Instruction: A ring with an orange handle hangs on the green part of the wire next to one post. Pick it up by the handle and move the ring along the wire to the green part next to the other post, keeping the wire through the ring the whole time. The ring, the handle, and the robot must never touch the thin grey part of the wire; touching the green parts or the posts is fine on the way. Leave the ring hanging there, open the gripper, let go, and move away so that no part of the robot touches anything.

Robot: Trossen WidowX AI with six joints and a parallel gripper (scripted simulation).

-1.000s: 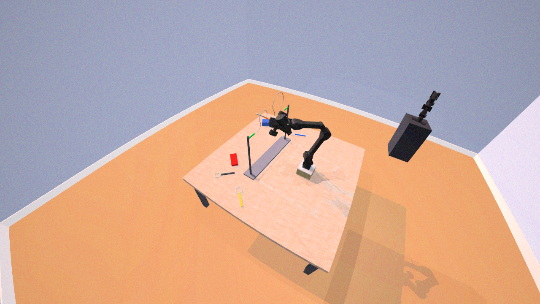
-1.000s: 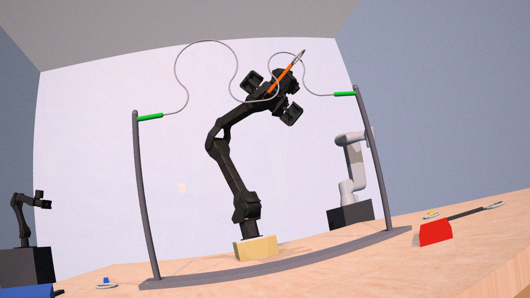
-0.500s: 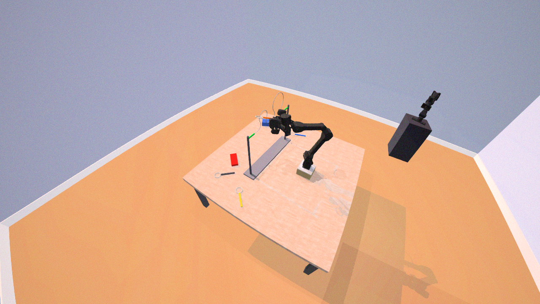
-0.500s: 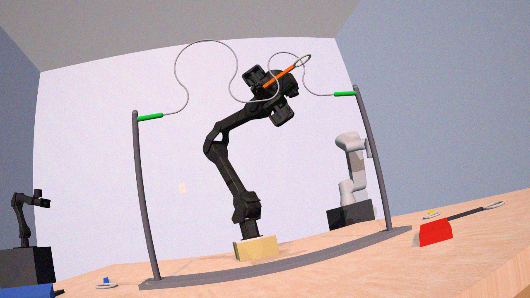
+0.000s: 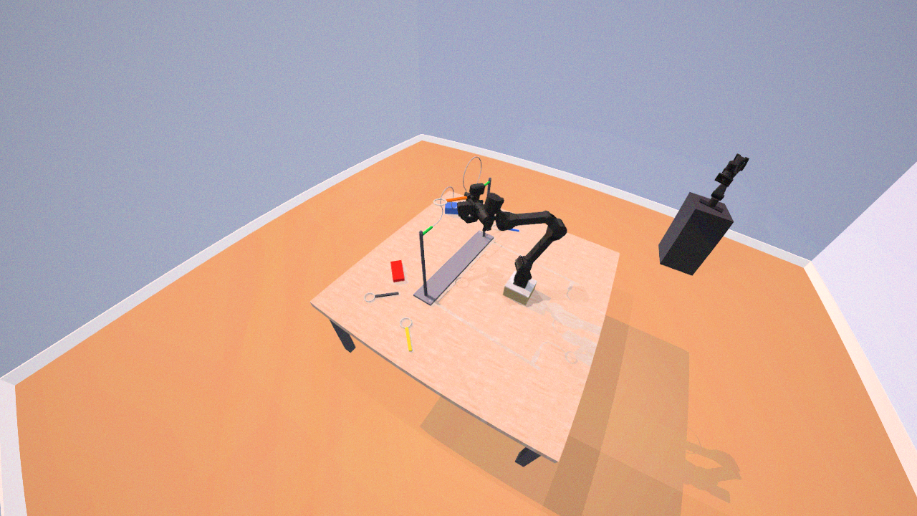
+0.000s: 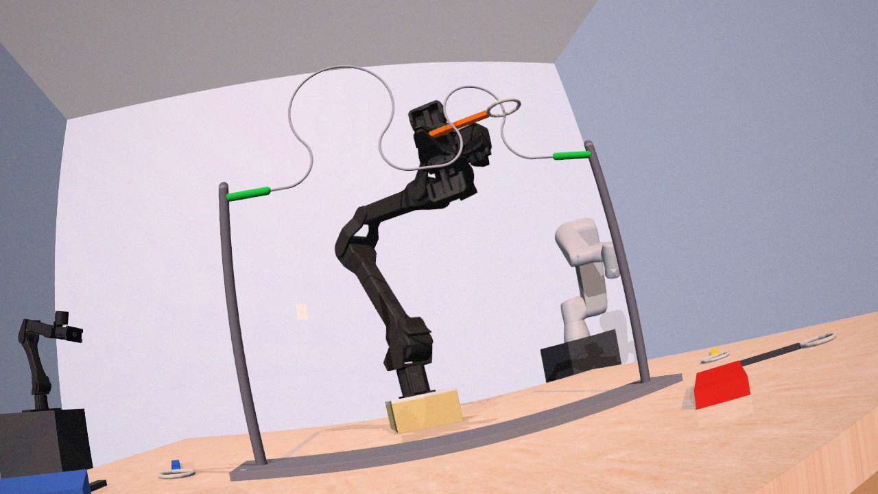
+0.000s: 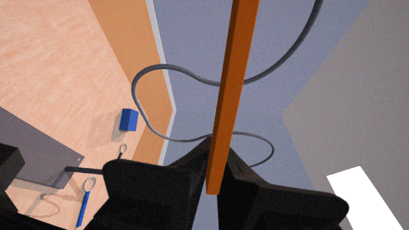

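Now: gripper tip 30 mm short of the wire rig, 20 mm to the left of it and 170 mm above it. Also, from my gripper tip: orange-handled ring: 20 mm ahead, 90 mm to the left; red block: 290 mm ahead, 200 mm to the left, 460 mm below; blue-handled ring: 70 mm behind, 460 mm to the right, 470 mm below.
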